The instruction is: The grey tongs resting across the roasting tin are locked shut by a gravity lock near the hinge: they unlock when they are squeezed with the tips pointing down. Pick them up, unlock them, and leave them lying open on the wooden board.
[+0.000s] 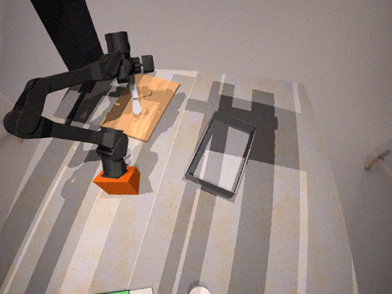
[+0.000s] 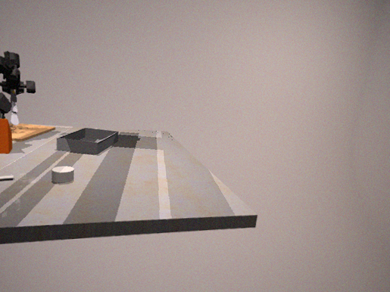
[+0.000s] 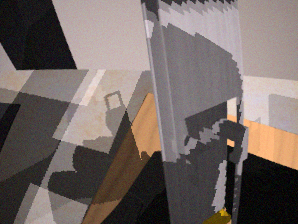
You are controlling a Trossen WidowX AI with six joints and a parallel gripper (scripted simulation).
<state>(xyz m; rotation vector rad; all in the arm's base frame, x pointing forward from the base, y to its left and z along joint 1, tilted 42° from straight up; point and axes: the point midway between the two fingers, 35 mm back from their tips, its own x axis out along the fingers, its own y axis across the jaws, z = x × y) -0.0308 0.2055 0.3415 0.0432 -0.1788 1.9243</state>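
Right now my gripper tip is 19 cm above the wooden board, 2 cm to the left of it and 2 cm short of it. Also, from my gripper tip: tin 40 cm ahead, 22 cm to the right, 17 cm below; then black spatula 31 cm behind, 19 cm below, 1 cm to the right; then yellow lock piece 3 cm to the right, 1 cm ahead, 1 cm above.
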